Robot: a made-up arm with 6 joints.
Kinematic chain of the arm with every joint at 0, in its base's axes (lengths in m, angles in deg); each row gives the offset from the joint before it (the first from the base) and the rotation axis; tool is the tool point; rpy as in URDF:
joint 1: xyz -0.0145 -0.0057 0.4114 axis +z
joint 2: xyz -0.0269 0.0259 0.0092 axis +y
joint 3: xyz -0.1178 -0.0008 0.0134 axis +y
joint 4: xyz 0.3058 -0.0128 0.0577 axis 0.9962 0 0.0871
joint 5: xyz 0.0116 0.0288 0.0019 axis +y
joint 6: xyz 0.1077 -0.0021 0.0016 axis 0.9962 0 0.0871
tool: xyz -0.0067 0.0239 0.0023 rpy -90 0 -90
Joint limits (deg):
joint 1: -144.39..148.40
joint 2: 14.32..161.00
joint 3: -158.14..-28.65
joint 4: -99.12..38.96
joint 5: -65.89..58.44
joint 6: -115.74..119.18
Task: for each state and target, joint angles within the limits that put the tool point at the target. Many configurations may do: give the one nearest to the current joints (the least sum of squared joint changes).
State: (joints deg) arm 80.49 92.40 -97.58 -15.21 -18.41 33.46
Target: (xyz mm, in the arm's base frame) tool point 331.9 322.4 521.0
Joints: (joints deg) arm 36.04 124.91 -114.26 -9.21 -12.08 33.70
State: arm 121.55 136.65 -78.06 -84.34 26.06 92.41
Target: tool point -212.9 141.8 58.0
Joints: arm 141.92 159.12 -85.29 -82.43 14.63 92.09
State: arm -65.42 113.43 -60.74 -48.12 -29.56 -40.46
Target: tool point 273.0 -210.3 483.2
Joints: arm -51.58 69.61 -51.98 -53.14 -53.68 -33.95
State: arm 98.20 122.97 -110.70 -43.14 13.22 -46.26
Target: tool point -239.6 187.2 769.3
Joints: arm 136.89 79.92 -116.92 -33.61 27.93 -46.43
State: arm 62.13 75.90 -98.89 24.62 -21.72 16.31
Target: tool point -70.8 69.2 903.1
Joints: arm 90.74 49.05 -99.16 7.42 -24.84 14.40
